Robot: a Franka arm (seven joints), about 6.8 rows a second.
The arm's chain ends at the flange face. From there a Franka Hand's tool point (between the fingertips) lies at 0.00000 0.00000 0.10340 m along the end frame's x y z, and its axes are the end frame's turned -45 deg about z.
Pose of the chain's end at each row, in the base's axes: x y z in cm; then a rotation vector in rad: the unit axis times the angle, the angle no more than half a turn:
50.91, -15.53, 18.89, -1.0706, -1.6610, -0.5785
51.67, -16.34, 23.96, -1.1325, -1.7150, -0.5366
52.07, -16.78, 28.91, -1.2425, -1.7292, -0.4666
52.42, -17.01, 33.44, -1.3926, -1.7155, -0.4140
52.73, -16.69, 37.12, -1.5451, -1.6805, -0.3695
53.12, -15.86, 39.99, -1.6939, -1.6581, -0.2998
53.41, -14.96, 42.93, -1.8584, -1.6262, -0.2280
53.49, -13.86, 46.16, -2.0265, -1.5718, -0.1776
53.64, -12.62, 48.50, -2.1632, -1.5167, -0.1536
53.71, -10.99, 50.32, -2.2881, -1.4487, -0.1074
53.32, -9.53, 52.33, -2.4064, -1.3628, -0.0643
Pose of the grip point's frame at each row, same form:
45.76, -7.34, 15.24, -0.3750, -2.0628, -1.0696
46.69, -8.43, 19.53, -0.4123, -2.1331, -1.0033
47.33, -9.19, 23.74, -0.5110, -2.1791, -0.9106
48.19, -9.65, 27.53, -0.6593, -2.2161, -0.8315
49.04, -9.58, 30.58, -0.8176, -2.2345, -0.7617
49.81, -9.29, 32.72, -0.9640, -2.2587, -0.6611
50.52, -9.08, 34.93, -1.1268, -2.2787, -0.5524
51.11, -8.65, 37.55, -1.3017, -2.2819, -0.4638
51.75, -7.96, 39.47, -1.4485, -2.2768, -0.4064
52.06, -6.92, 40.96, -1.5858, -2.2514, -0.3319
51.86, -6.00, 42.72, -1.7232, -2.2075, -0.2637

